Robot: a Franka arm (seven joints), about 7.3 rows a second.
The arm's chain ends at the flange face. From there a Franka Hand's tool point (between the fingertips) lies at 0.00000 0.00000 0.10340 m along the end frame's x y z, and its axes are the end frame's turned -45 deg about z.
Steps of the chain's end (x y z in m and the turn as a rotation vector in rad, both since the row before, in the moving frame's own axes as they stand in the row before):
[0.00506, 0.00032, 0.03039, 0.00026, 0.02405, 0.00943]
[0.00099, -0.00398, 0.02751, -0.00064, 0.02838, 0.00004]
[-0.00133, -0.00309, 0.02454, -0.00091, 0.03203, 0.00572]
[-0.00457, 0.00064, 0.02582, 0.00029, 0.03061, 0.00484]
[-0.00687, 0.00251, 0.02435, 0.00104, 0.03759, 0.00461]
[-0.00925, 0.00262, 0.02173, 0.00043, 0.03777, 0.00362]
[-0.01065, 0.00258, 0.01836, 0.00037, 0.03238, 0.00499]
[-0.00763, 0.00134, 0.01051, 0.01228, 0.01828, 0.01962]
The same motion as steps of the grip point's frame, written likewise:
[0.00512, 0.00555, 0.03036, -0.01682, 0.01719, 0.00943]
[0.00554, 0.00001, 0.02747, -0.02052, 0.01962, 0.00004]
[0.00351, -0.00071, 0.02449, -0.02329, 0.02201, 0.00572]
[-0.00143, -0.00056, 0.02577, -0.02144, 0.02185, 0.00484]
[-0.00382, -0.00040, 0.02428, -0.02584, 0.02732, 0.00461]
[-0.00561, -0.00195, 0.02166, -0.02640, 0.02701, 0.00362]
[-0.00697, -0.00336, 0.01831, -0.02263, 0.02316, 0.00499]
[-0.00411, -0.00399, 0.01048, -0.00424, 0.02161, 0.01962]

